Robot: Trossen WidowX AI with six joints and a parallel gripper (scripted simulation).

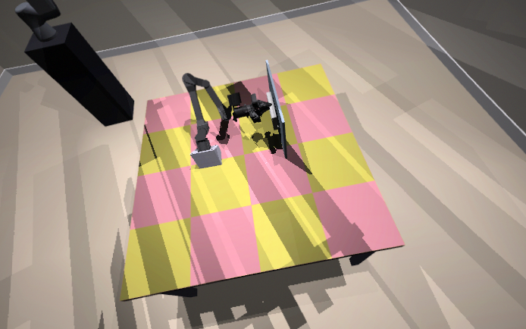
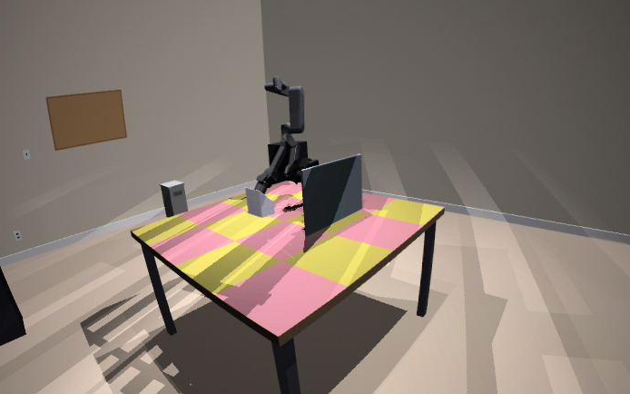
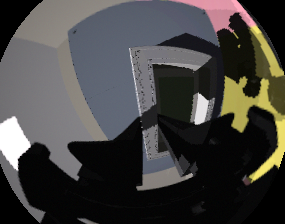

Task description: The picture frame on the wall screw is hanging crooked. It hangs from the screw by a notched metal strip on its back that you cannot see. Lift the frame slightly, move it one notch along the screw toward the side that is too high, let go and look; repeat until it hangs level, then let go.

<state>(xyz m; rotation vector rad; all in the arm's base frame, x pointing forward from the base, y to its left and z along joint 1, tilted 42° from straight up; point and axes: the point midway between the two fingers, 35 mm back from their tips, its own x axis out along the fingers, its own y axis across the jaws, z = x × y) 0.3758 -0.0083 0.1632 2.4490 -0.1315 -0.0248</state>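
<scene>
Right now the picture frame is 5 cm below my gripper tip, 1 cm to the left of it and 1 cm ahead of it. The rest, counted from my gripper tip: upright wall panel 6 cm below, 2 cm to the left, 2 cm ahead.
</scene>
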